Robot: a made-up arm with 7 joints.
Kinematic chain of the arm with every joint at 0, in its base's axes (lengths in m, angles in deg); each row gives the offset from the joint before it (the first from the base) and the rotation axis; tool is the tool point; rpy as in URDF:
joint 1: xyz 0 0 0.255 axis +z
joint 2: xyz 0 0 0 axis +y
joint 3: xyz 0 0 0.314 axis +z
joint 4: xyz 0.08 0 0 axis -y
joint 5: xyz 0.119 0 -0.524 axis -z
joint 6: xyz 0 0 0 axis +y
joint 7: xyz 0.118 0 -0.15 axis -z
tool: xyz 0 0 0 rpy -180 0 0
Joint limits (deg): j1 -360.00..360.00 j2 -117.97..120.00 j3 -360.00..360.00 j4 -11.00..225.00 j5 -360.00..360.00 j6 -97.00..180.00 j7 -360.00..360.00
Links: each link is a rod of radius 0.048 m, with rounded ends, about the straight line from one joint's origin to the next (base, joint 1, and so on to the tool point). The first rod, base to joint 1, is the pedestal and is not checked.
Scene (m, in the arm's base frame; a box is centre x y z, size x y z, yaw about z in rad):
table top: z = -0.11
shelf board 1: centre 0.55 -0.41 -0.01 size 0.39 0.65 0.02 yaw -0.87
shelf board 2: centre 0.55 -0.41 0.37 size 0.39 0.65 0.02 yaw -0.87
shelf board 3: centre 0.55 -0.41 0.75 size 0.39 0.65 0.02 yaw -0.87
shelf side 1: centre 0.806 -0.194 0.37 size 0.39 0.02 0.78 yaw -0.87
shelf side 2: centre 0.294 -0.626 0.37 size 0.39 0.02 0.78 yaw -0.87
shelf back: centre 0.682 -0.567 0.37 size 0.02 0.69 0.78 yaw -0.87
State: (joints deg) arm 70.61 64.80 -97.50 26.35 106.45 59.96 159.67
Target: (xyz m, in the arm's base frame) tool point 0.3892 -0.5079 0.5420
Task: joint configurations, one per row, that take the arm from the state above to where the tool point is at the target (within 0.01 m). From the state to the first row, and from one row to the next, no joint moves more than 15 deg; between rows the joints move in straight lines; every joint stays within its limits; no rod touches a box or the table.
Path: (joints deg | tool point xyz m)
1: 76.99 68.85 -103.43 19.83 99.84 73.94 159.67 | 0.3841 -0.3529 0.1505
2: 83.38 72.90 -109.37 13.30 93.22 87.93 159.67 | 0.3475 -0.3102 0.1514
3: 89.76 76.95 -115.30 6.78 86.61 101.91 159.67 | 0.3069 -0.2617 0.1501
4: 96.14 81.00 -121.23 0.26 79.99 115.90 159.67 | 0.2637 -0.2093 0.1474
5: 87.75 91.82 -135.92 2.91 79.17 111.92 159.67 | 0.2537 -0.2680 0.2772
6: 79.36 102.64 -150.61 5.56 78.36 107.94 159.67 | 0.2126 -0.2798 0.4158
7: 70.97 113.45 -165.30 8.22 77.54 103.97 159.67 | 0.1591 -0.2350 0.5420
8: 67.13 101.29 -154.85 18.18 85.42 91.39 159.67 | 0.1986 -0.3001 0.5801
9: 63.29 89.14 -144.40 28.14 93.30 78.82 159.67 | 0.2541 -0.3757 0.5915
10: 59.45 76.98 -133.94 38.09 101.18 66.24 159.67 | 0.3194 -0.4496 0.5756
11: 55.61 64.83 -123.49 48.05 109.06 53.67 159.67 | 0.3891 -0.5079 0.5420

